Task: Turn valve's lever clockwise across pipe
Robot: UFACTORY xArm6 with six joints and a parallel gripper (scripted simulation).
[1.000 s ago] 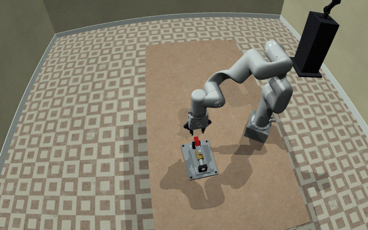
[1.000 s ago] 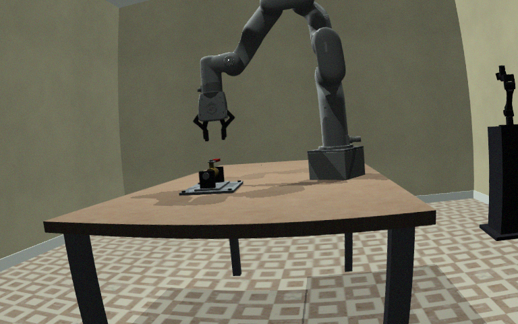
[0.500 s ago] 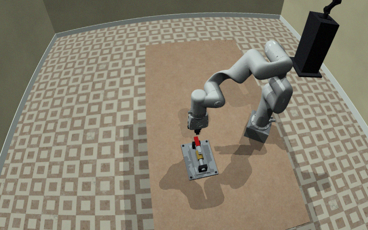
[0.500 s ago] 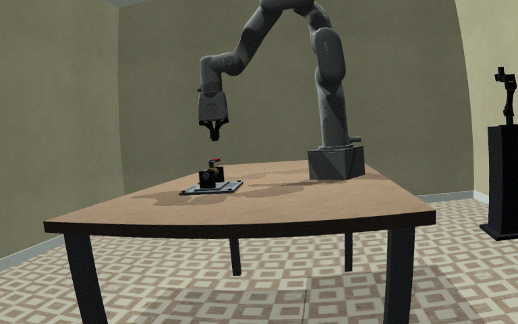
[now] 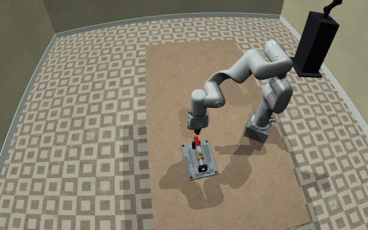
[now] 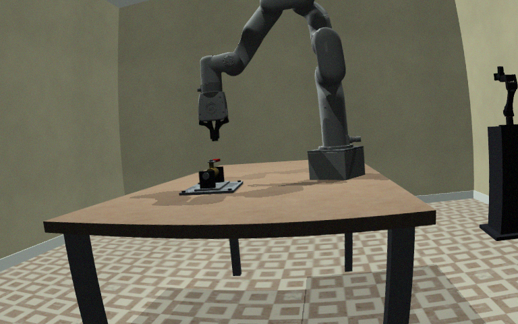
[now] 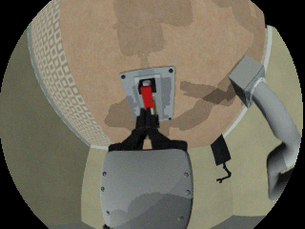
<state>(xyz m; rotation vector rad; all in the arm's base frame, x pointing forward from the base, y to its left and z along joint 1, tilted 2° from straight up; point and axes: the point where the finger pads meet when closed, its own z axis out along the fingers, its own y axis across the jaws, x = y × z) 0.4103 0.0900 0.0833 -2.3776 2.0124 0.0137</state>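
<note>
The red lever is 1 cm behind my hand, 5 cm to the left of it and 8 cm below it. Round my hand: base plate 1 cm behind, 9 cm to the left, 17 cm below.
</note>
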